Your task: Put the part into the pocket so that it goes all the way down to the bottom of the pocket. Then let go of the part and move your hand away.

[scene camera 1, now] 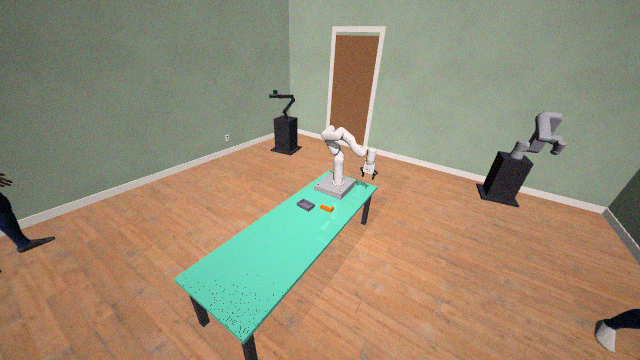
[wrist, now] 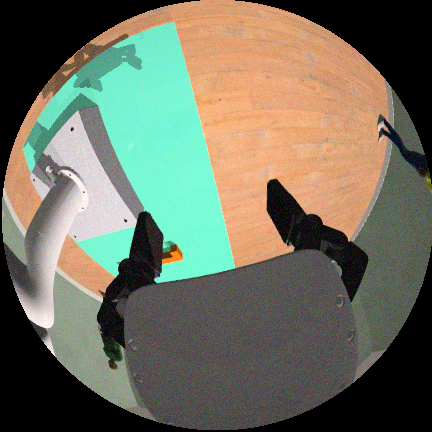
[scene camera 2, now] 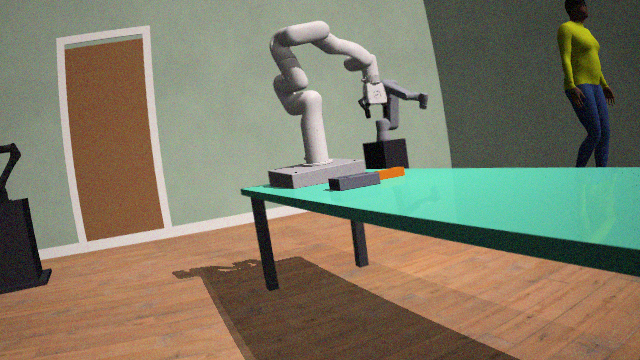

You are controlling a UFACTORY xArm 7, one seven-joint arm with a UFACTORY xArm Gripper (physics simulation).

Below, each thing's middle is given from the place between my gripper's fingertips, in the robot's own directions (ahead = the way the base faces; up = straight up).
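Labels:
Grey pocket block point(scene camera 2: 347, 182): my hand far short of it, far to the left of it, a fair way above it.

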